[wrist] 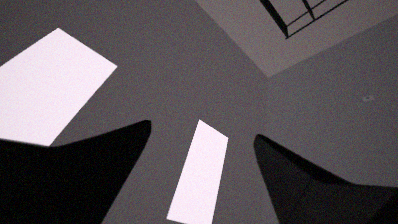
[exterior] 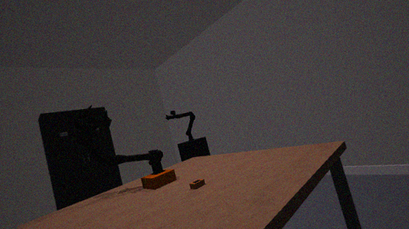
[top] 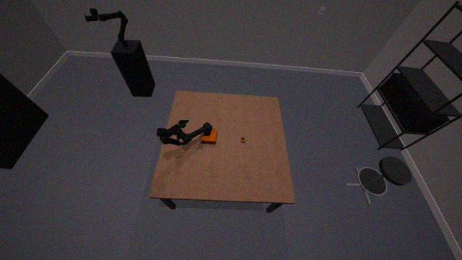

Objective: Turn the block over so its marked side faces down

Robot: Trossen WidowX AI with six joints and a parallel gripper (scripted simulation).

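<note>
My gripper tip is now 510 mm short of the orange block, 170 mm to the right of it and 520 mm above it.
</note>
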